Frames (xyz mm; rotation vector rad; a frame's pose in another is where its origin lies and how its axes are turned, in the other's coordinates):
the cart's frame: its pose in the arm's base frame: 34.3 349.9 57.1 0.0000 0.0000 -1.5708
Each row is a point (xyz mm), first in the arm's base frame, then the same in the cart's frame.
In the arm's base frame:
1: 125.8 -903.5 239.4
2: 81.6 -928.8 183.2
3: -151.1 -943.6 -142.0
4: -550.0 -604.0 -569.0
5: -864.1 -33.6 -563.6
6: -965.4 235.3 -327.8
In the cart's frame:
1: 1253.4 91.5 182.3
2: 1278.7 47.3 126.1
3: 1293.5 -185.4 -199.1
4: 953.9 -584.3 -626.1
5: 383.5 -898.4 -620.7
6: 114.6 -999.7 -384.9

